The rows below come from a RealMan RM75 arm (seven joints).
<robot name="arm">
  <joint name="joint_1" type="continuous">
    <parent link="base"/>
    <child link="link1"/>
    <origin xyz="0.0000 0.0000 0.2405" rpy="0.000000 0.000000 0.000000"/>
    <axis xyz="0 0 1"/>
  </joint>
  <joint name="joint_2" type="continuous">
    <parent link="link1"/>
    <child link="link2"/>
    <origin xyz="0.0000 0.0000 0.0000" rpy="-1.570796 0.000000 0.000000"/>
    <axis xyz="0 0 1"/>
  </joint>
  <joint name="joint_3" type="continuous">
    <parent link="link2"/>
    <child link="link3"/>
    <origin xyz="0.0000 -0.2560 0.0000" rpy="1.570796 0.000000 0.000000"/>
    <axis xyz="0 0 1"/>
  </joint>
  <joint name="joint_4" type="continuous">
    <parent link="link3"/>
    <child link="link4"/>
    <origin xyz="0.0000 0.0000 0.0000" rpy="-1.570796 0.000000 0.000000"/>
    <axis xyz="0 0 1"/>
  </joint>
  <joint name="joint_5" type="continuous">
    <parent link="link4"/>
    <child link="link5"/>
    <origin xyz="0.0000 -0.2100 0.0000" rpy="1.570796 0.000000 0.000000"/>
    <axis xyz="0 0 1"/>
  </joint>
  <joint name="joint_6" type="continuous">
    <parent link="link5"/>
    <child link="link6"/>
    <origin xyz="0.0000 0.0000 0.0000" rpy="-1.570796 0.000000 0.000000"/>
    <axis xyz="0 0 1"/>
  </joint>
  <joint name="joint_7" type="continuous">
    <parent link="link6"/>
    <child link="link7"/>
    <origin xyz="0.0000 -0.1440 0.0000" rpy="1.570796 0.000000 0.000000"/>
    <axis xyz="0 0 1"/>
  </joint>
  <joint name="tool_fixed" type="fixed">
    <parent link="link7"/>
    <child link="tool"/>
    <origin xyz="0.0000 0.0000 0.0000" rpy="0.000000 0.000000 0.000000"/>
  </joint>
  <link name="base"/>
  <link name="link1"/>
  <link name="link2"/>
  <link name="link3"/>
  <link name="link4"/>
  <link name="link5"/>
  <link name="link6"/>
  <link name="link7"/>
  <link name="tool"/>
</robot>
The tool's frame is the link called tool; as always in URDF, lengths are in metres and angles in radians. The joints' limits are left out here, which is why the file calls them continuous.
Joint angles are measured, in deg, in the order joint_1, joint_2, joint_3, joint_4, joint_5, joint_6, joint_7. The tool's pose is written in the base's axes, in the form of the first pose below.
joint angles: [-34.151, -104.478, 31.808, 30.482, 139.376, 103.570, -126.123]
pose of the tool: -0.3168 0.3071 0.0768 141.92 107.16 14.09
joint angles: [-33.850, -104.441, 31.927, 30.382, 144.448, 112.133, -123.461]
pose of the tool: -0.3147 0.2809 0.0775 136.66 100.37 6.67
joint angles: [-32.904, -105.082, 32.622, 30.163, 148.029, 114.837, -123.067]
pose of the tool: -0.3199 0.2631 0.0729 132.25 99.96 1.45
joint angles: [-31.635, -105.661, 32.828, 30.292, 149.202, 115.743, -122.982]
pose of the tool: -0.3248 0.2517 0.0695 129.82 100.70 0.15
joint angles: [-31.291, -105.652, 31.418, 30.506, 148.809, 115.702, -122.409]
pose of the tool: -0.3253 0.2522 0.0712 130.62 100.86 2.69
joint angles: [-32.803, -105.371, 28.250, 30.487, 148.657, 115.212, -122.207]
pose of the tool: -0.3188 0.2650 0.0754 133.08 100.42 6.79
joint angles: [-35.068, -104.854, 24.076, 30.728, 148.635, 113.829, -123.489]
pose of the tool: -0.3102 0.2847 0.0828 135.84 101.73 11.73
